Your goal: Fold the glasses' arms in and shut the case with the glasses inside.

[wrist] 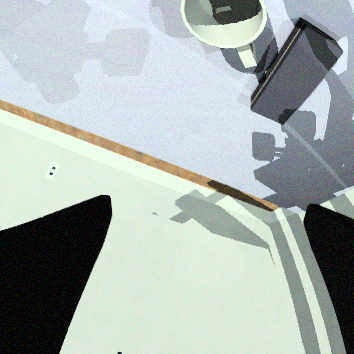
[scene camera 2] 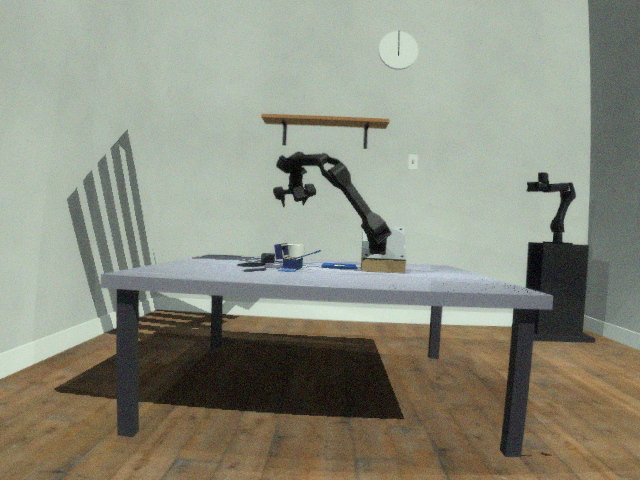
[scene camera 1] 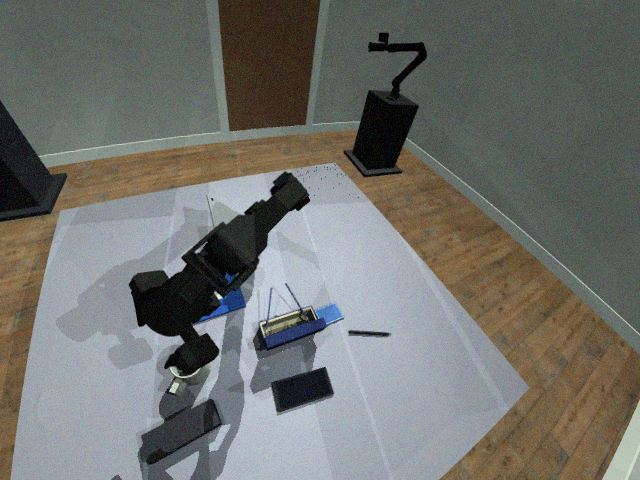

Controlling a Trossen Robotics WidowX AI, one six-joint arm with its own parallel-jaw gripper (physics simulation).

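Where they show: gripper, fingertip midpoint: (wrist: 213, 211) (scene camera 2: 293, 206) (scene camera 1: 153, 346); arm's base at its link origin: (scene camera 2: 377, 247).
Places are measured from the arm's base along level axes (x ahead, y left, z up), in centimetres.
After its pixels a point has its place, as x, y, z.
Note:
The blue case (scene camera 1: 295, 334) @(39.2, 6.3, -0.2) (scene camera 2: 292, 263) @(32.4, 15.0, -7.2) stands open on the table, its pale lining showing. The glasses lie in it, their frame hard to make out; their two thin blue arms (scene camera 1: 269, 305) (scene camera 2: 312, 253) stick out past the case's edge, unfolded. The case does not show in the wrist view. My gripper (scene camera 1: 181, 358) (scene camera 2: 293, 203) @(39.1, -21.7, 16.6) (wrist: 213, 211) @(39.1, -21.7, 16.6) is open and empty, high above the table. In scene camera 1 it covers part of the mug, to the left of the case.
A pale mug (scene camera 2: 295, 250) @(36.4, -16.5, -3.5) (wrist: 224, 31) @(38.8, -23.7, -4.8) stands near a dark box (scene camera 1: 180, 432) @(51.0, -24.7, -6.1) (wrist: 300, 75) @(50.3, -23.1, -6.1). A black flat slab (scene camera 1: 302, 390) @(51.3, 4.7, -8.9) lies before the case, a light blue piece (scene camera 1: 330, 313) @(33.4, 20.7, -9.1) at its right end, a dark pen (scene camera 1: 369, 333) @(43.7, 29.6, -8.9) farther right. A blue flat object (scene camera 1: 230, 304) @(21.2, -8.3, -8.8) (scene camera 2: 339, 266) @(15.6, -4.8, -8.8) lies partly under the arm in view.

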